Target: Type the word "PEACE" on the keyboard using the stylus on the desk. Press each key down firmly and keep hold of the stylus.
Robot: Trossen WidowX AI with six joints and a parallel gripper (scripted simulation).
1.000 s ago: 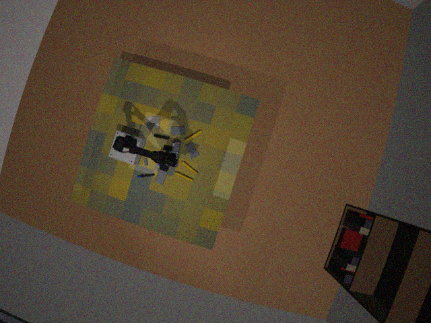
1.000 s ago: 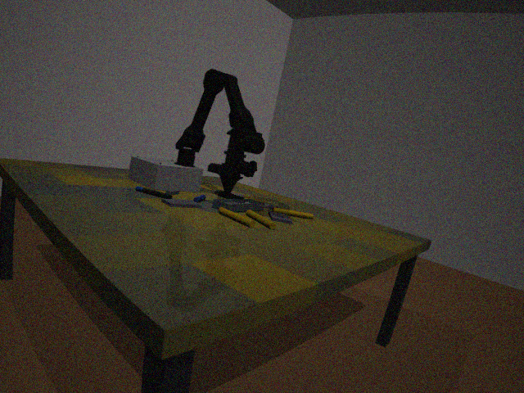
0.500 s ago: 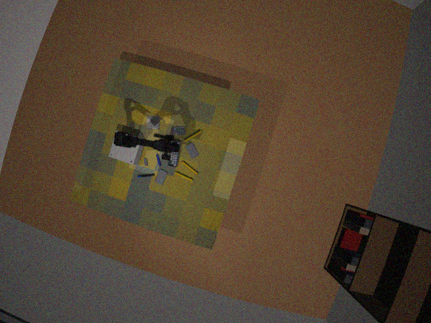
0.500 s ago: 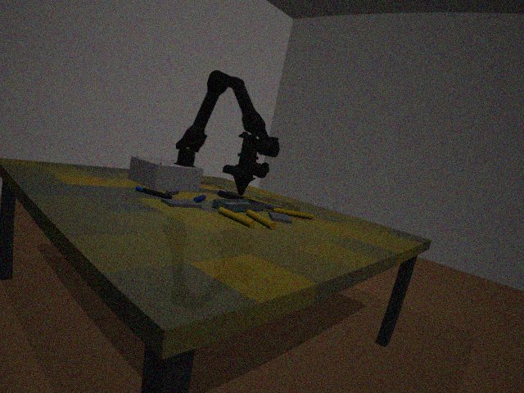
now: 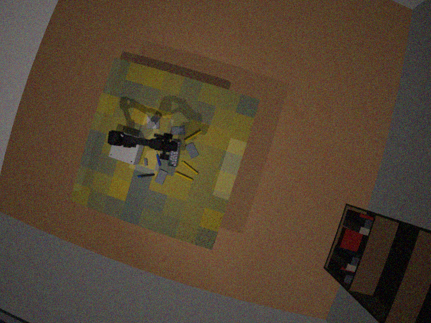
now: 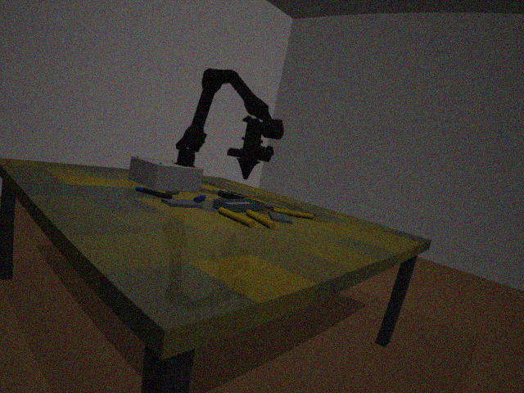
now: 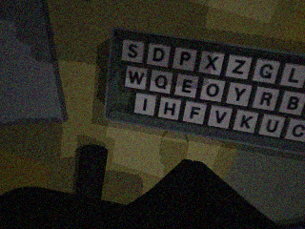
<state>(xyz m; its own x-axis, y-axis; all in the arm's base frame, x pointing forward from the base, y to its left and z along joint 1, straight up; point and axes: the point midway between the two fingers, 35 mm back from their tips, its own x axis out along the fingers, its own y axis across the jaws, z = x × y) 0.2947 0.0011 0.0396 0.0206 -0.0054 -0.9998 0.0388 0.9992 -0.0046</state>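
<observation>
My gripper tip is now 11 cm past the blue stylus, 9 cm above it and 8 cm to the left of it. Also, from my gripper tip: grey stylus tip (12 cm behind, 9 cm below, 5 cm to the right); dark blue pen (26 cm to the right, 21 cm behind, 9 cm below).
</observation>
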